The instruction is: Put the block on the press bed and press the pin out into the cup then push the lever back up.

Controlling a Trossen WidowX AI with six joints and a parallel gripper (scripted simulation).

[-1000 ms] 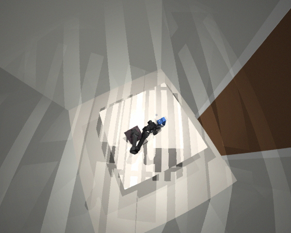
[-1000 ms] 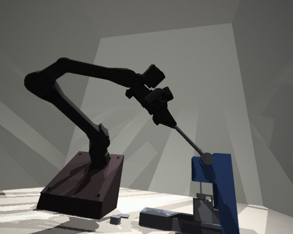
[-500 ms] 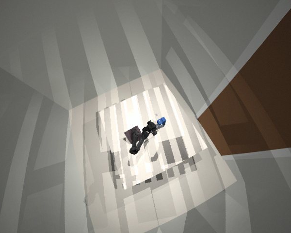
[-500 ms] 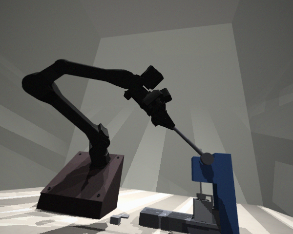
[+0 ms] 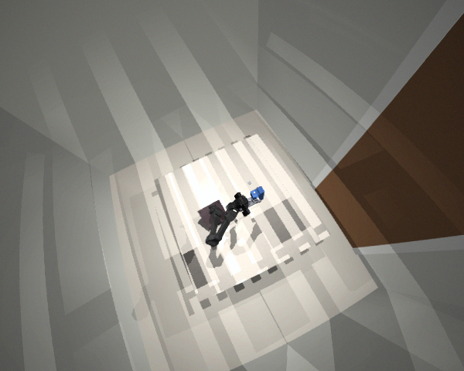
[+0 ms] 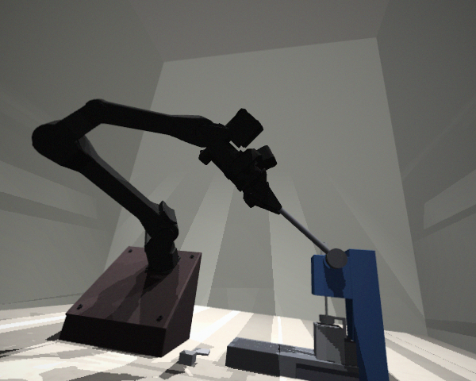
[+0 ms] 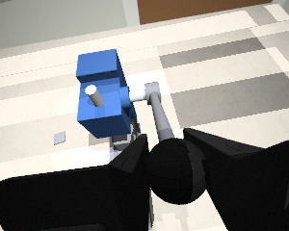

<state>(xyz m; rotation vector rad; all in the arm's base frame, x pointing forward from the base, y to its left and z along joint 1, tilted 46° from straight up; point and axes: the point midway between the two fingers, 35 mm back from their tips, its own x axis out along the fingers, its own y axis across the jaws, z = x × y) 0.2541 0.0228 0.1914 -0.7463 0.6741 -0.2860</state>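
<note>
Right now the thin punch rod is 90 mm ahead of my gripper tip, 70 mm to the left of it and 130 mm below it. Also, from my gripper tip: press lever (40 mm ahead, 10 mm to the left, 30 mm below); grey part (150 mm behind, 20 mm to the left, 260 mm below).
</note>
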